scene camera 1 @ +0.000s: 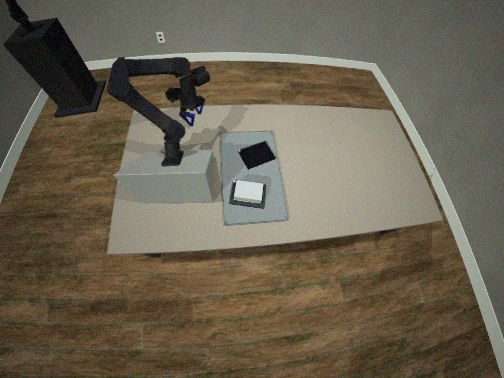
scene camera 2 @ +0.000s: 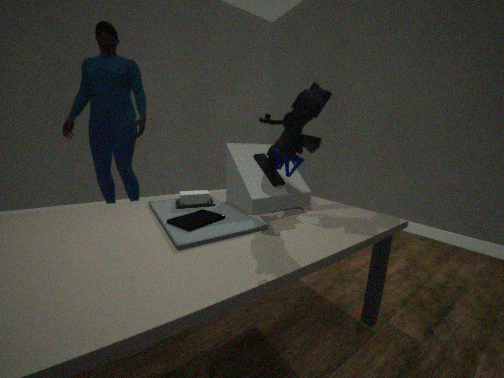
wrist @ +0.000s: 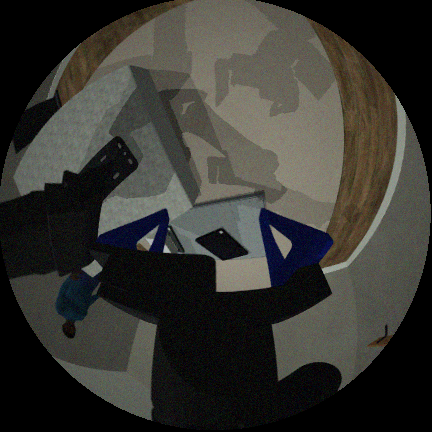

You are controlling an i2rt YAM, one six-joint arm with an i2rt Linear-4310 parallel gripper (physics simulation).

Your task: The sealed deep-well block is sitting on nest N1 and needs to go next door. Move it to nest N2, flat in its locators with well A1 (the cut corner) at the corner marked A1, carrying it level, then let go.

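Where they show: gripper, fingertip midpoint: (scene camera 1: pixel 195 119) (scene camera 2: pixel 283 172) (wrist: pixel 213 213); arm's base, origin of the base link: (scene camera 1: pixel 173 158) (scene camera 2: pixel 268 169) (wrist: pixel 89 187).
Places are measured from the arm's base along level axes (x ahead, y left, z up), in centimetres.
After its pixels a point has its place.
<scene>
The white sealed deep-well block (scene camera 1: pixel 248 191) @[x 31.3, y -14.4, z -10.1 cm] (scene camera 2: pixel 194 196) @[x 33.2, y -9.9, z -11.0 cm] sits flat on a dark nest (scene camera 1: pixel 241 203) @[x 27.8, y -18.3, z -14.3 cm] (scene camera 2: pixel 182 205) @[x 38.7, y -9.6, z -14.2 cm], which I take to be N1. A second, black nest (scene camera 1: pixel 257 154) @[x 39.5, y 7.7, z -14.3 cm] (scene camera 2: pixel 196 220) @[x 40.7, y 10.8, z -14.3 cm] (wrist: pixel 221 243) @[x 36.6, y 8.9, z -14.3 cm] lies turned at an angle on the same board and bears no block; I take it to be N2. My gripper (scene camera 1: pixel 194 114) @[x 10.1, y 20.1, z 1.3 cm] (scene camera 2: pixel 288 165) @[x 10.1, y 20.1, z 1.3 cm] (wrist: pixel 213 213) @[x 10.1, y 20.1, z 1.3 cm] is open and empty, high above the table beside the arm's base and well away from the block. In the wrist view the left finger hides much of the block's nest. The cut corner and the A1 mark are too small to tell.
A grey-blue board (scene camera 1: pixel 231 145) @[x 26.7, y 15.6, z -15.5 cm] (scene camera 2: pixel 167 231) @[x 50.4, y 11.1, z -16.0 cm] (wrist: pixel 254 202) @[x 23.1, y 22.7, z -15.5 cm] bears both nests. The grey base block (scene camera 1: pixel 165 186) @[x -2.6, y -13.6, z 1.7 cm] (scene camera 2: pixel 240 172) @[x 15.3, y -0.9, z -0.6 cm] (wrist: pixel 75 145) @[x -8.1, y 1.8, z -1.0 cm] under the arm stands close beside it. A person (scene camera 2: pixel 111 95) (wrist: pixel 72 300) stands beyond the table. A dark pedestal (scene camera 1: pixel 55 65) stands on the floor.
</scene>
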